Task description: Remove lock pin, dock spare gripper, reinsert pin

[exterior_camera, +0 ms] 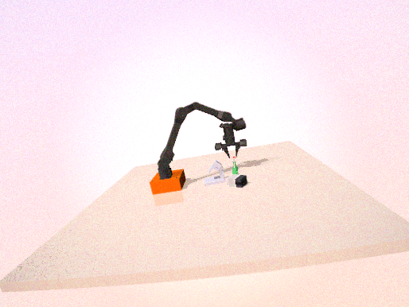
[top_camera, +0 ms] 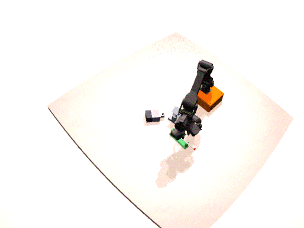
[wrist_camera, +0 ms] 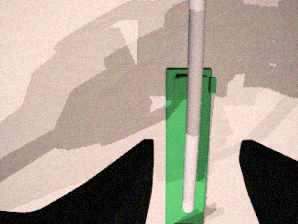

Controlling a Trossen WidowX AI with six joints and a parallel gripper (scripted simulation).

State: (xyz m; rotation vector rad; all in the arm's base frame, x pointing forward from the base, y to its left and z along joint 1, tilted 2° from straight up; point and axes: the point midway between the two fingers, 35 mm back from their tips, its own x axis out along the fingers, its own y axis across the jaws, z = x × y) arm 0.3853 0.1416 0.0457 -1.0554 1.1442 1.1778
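My gripper tip is now 40 mm to the left of the green cradle and 50 mm above it. From my gripper tip the other things lie so: pale grey mount (110 mm behind, 150 mm to the right, 20 mm below); then spare gripper (20 mm behind, 240 mm to the right, 50 mm below).
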